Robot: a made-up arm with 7 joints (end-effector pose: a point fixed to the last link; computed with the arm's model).
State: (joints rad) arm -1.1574 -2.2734 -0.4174 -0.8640 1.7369 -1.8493 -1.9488
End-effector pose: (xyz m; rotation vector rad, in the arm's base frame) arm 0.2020 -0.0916 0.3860 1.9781 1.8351 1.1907
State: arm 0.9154 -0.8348 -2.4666 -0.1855 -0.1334 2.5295 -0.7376
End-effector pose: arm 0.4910 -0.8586 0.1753 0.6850 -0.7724 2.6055
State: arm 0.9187 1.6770 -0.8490 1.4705 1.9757 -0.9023 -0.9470
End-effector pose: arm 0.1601 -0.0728 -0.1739 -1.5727 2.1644 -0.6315
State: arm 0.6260 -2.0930 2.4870 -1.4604 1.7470 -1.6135 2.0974
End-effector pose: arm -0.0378 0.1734 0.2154 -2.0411 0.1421 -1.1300
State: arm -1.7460 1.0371 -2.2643 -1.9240 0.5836 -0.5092 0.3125
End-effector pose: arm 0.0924 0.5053 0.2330 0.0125 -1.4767 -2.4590
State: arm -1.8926 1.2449 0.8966 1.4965 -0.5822 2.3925 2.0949
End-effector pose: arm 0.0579 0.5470 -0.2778 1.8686 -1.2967 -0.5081
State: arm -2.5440 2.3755 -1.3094 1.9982 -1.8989 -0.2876 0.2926
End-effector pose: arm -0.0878 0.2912 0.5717 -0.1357 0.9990 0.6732
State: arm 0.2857 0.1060 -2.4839 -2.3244 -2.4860 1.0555 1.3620
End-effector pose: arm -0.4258 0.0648 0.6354 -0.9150 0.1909 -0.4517
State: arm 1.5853 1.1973 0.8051 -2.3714 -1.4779 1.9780 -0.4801
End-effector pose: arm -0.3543 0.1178 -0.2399 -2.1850 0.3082 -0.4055
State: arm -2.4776 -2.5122 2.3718 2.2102 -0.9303 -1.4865 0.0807
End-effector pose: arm 0.4425 -0.0331 0.1372 0.7685 1.1915 2.6623
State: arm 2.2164 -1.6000 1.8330 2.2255 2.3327 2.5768 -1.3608
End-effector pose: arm -0.0574 0.2377 0.4498 -0.5391 0.9333 -0.2575
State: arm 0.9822 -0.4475 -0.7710 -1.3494 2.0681 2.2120 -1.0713
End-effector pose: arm -0.5602 -0.5484 0.2415 -0.7081 -0.1743 0.9701
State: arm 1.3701 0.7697 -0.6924 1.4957 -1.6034 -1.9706 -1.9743
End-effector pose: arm -0.0121 0.0958 0.0367 1.0707 -0.4104 -1.0033
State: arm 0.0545 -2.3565 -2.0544 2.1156 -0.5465 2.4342 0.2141
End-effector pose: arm -0.3633 -0.0015 -0.0466 2.6981 -0.8541 -0.7712
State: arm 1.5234 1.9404 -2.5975 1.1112 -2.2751 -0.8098 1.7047
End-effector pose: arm -0.2646 0.2478 0.1372 -1.5824 1.0841 2.4586
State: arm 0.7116 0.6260 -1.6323 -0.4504 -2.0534 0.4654 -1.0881
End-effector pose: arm -0.2725 -0.7408 0.3023 0.9660 0.9303 0.8829
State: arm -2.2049 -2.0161 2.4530 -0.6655 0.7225 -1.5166 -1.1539
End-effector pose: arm -0.1143 0.0537 0.0025 -2.9477 0.1896 0.9751
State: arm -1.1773 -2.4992 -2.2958 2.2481 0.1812 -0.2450 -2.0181
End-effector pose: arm 0.1036 -0.5134 0.4403 1.9943 1.8829 -0.5222
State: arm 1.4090 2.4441 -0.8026 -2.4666 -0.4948 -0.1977 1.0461
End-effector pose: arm -0.4254 -0.3656 0.0074 0.9629 -0.0075 0.0698
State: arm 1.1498 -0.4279 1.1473 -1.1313 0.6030 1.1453 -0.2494
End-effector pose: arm -0.4290 -0.6164 0.3447 1.8830 0.7370 -0.0883
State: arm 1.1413 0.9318 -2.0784 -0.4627 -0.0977 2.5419 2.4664
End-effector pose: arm -0.3384 -0.5631 -0.3779 1.5294 0.8868 1.5824
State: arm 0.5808 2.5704 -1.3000 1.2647 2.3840 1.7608 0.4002
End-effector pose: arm -0.4503 -0.5767 0.3504 -0.7132 -0.0989 0.7186
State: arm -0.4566 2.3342 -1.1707 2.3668 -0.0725 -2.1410 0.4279
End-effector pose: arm 0.1302 -0.0766 0.0910 -0.9938 -2.3712 -1.4829
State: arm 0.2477 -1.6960 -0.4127 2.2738 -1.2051 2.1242 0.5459
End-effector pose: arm 0.0871 0.0040 -0.2671 1.5300 -2.3388 0.2957
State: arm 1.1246 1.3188 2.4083 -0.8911 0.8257 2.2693 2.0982
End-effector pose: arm -0.5871 0.2149 0.4321 1.0884 0.3038 -1.2340
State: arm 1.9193 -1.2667 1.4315 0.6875 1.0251 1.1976 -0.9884
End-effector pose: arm 0.1479 -0.4689 0.6786 1.2197 1.1666 -1.7511
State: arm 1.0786 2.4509 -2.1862 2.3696 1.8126 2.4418 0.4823
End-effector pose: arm -0.4483 -0.2374 0.4515 0.3035 0.6550 -0.4289
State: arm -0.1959 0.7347 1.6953 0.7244 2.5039 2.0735 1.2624
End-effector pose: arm 0.2081 0.6533 0.4387 -1.1081 1.3804 -1.5569
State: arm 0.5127 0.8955 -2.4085 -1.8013 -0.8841 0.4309 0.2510
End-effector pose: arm -0.1478 0.1609 0.5625 -0.3667 0.6865 -1.2451
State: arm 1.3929 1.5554 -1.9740 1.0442 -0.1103 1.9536 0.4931
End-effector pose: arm -0.3714 -0.6835 -0.4661 2.2171 2.2081 -0.0419
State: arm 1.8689 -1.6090 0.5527 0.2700 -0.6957 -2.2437 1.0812
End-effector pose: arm 0.1107 -0.1376 0.3652 -0.1614 0.7226 -2.7449
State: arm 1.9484 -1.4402 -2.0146 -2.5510 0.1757 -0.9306 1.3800
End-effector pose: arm 0.1710 0.1979 -0.2597 1.5800 -1.8688 -0.8826
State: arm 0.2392 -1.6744 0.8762 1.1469 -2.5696 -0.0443 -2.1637
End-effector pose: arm -0.0932 -0.2278 0.1600 2.1325 1.8761 1.2464
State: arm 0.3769 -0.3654 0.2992 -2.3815 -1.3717 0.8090 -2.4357
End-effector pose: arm -0.1343 -0.5850 0.3314 -1.0284 -0.5995 1.2770
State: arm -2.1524 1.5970 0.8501 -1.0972 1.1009 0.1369 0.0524
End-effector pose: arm -0.4147 0.0279 0.0427 -1.7731 -0.5084 0.2696
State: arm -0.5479 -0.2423 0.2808 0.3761 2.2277 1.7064 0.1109
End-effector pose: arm 0.0535 -0.0225 -0.3254 -1.9867 -1.1209 -1.8040
